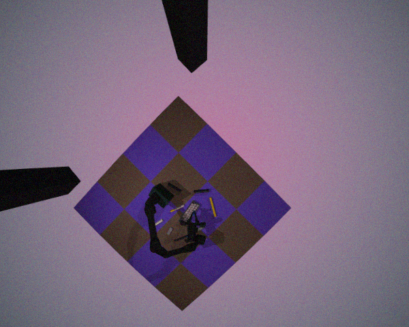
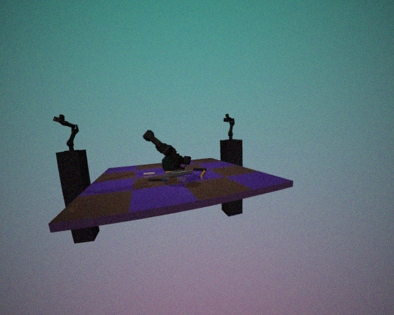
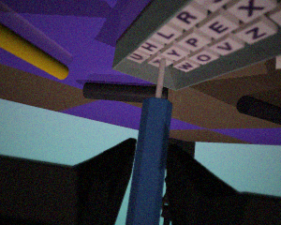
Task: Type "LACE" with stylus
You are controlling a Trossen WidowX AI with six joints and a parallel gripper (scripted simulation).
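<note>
My gripper tip is 8 cm above the e key, 3 cm to the left of it and 1 cm past it. From my gripper tip the other things lie so: blue stylus: 1 cm below; yellow pencil: 12 cm to the left, 8 cm below, 8 cm ahead; white marker: 11 cm to the right, 10 cm behind, 8 cm below.
</note>
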